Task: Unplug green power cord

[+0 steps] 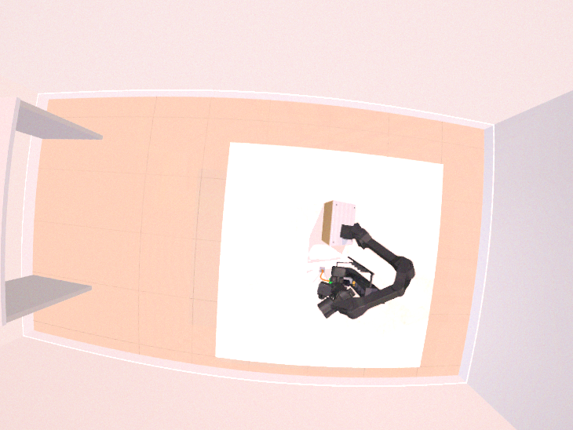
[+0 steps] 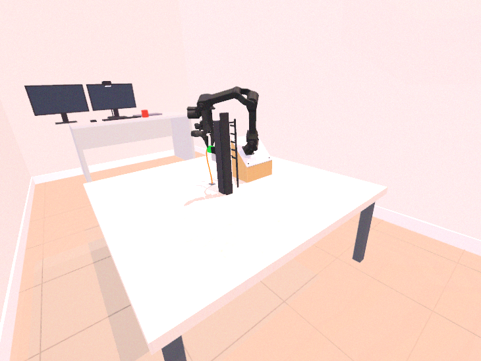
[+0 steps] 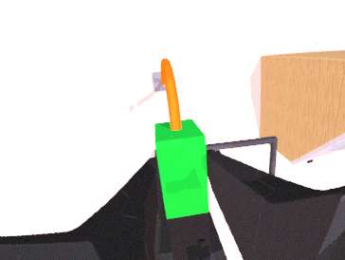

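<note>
The green plug is 3 cm to the left of my gripper tip. From my gripper tip the other things lie so: grey anchor: 23 cm below, 2 cm to the right.
</note>
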